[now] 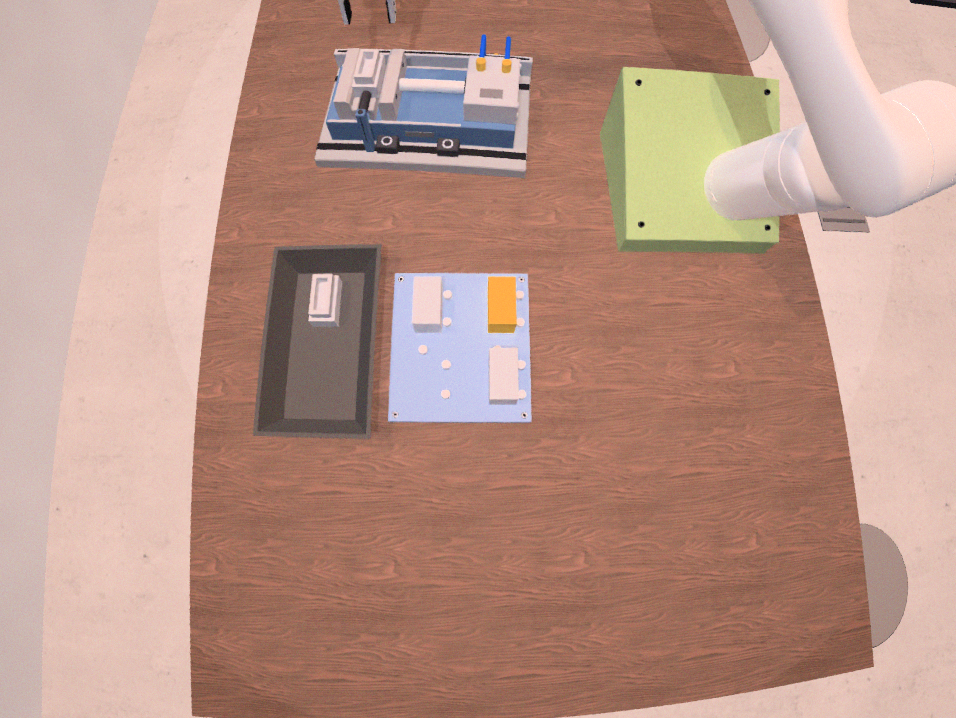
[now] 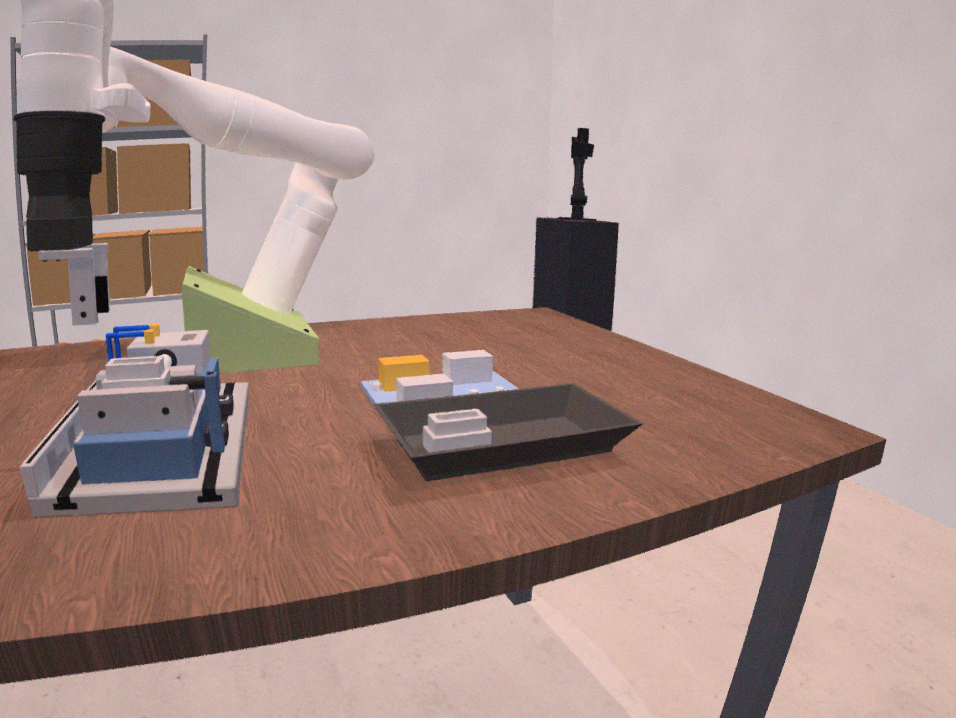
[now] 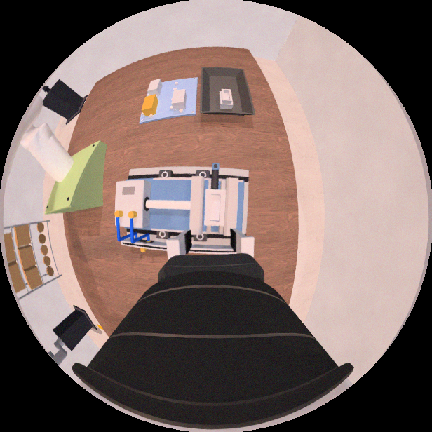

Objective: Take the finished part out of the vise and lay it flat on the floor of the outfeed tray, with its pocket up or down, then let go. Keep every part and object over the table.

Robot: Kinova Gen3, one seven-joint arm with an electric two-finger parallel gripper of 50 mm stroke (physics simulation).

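Places are measured from the arm's base along level axes (x left, y back, z up), in metres.
Pixels of known places: gripper, fingertip midpoint: (image 1: 370, 18) (image 2: 92, 317); arm's base at its link origin: (image 1: 735, 185) (image 2: 266, 303).
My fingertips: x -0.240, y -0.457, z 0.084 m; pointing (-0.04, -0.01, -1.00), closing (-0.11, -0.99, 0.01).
For each thing: its top centre in the pictures, then the offset to it from my fingertips. "pt": a spot on its surface instead.
- finished part at its top centre: (image 2: 134, 360) (image 1: 366, 62) dx +0.036, dy -0.013, dz -0.041 m
- vise at its top centre: (image 2: 148, 357) (image 1: 421, 71) dx +0.047, dy +0.059, dz -0.057 m
- pale part at its top centre: (image 2: 457, 415) (image 1: 320, 293) dx +0.334, dy -0.087, dz -0.109 m
- dark rod with a blue lever, surface spot: (image 2: 214, 409) (image 1: 360, 129) pt dx +0.107, dy -0.030, dz -0.092 m
- light-blue plate at its top centre: (image 1: 460, 344) (image 2: 448, 394) dx +0.404, dy +0.075, dz -0.148 m
- orange block at its top centre: (image 1: 502, 299) (image 2: 403, 359) dx +0.364, dy +0.130, dz -0.112 m
The finished part (image 1: 368, 68) (image 2: 136, 370) (image 3: 215, 206), pale with its pocket up, sits between the jaws at the top of the vise (image 1: 421, 132) (image 2: 139, 455) (image 3: 170, 190). Whether the jaws press on it I cannot tell. My gripper (image 1: 368, 13) (image 2: 93, 305) (image 3: 210, 237) is open and empty, fingers pointing down. It hangs above the vise's long side away from the tray, higher than the part and offset from it. The outfeed tray (image 1: 316, 378) (image 2: 540, 417) (image 3: 225, 77) is dark grey and holds another pale part (image 1: 324, 299) (image 2: 456, 431) (image 3: 226, 99), pocket up, near its vise-side end.
A dark rod with a blue lever (image 1: 365, 129) (image 2: 214, 409) juts from the vise's tray side. Blue hoses (image 1: 483, 46) (image 3: 118, 230) rise at its other end. A light-blue plate (image 1: 409, 386) beside the tray carries two white blocks and an orange block (image 1: 501, 302). The green base (image 1: 672, 154) supports the arm.
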